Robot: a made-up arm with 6 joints.
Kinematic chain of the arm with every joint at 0, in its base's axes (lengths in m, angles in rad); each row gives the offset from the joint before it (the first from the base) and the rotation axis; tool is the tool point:
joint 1: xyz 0 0 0.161 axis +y
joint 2: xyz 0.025 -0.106 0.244 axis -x
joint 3: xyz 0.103 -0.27 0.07 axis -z
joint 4: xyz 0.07 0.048 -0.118 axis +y
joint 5: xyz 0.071 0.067 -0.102 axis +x
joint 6: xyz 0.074 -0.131 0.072 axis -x
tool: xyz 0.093 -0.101 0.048
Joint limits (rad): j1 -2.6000..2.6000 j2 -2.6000..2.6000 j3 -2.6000..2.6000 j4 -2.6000..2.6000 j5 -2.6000..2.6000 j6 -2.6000..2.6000
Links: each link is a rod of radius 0.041 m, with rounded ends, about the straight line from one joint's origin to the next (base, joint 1, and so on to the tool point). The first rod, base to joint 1, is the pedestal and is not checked.
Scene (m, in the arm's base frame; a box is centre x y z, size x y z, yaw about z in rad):
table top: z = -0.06
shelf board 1: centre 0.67 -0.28 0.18 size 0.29 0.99 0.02 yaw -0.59
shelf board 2: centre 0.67 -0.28 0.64 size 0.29 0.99 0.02 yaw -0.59
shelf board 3: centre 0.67 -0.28 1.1 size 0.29 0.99 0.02 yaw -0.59
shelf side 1: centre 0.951 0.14 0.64 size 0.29 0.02 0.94 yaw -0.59
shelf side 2: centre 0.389 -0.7 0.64 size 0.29 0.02 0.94 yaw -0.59
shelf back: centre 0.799 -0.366 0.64 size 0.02 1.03 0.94 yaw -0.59
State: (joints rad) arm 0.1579 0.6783 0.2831 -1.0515 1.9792 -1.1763
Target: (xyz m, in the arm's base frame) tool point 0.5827 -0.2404 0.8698
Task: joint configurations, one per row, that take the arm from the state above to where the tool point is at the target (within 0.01 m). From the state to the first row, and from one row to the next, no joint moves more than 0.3 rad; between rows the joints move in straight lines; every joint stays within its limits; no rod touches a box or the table.
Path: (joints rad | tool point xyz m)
1: -0.0257 0.8387 0.0099 -1.0358 2.1100 -1.1687 | 0.5593 -0.1291 0.4622
2: -0.2093 0.9990 -0.2633 -1.0202 2.2409 -1.1611 | 0.4245 -0.0503 0.4379
3: -0.2127 1.0448 0.0112 -1.1224 2.1377 -1.1434 | 0.4836 -0.0906 0.5757
4: -0.2161 1.0906 0.2857 -1.2247 2.0345 -1.1256 | 0.4910 -0.1267 0.7255
5: -0.2196 1.1363 0.5602 -1.3269 1.9312 -1.1079 | 0.4462 -0.1490 0.8698
6: 0.0414 1.1753 0.8362 -1.2211 1.8338 -0.9774 | 0.5827 -0.2404 0.8698

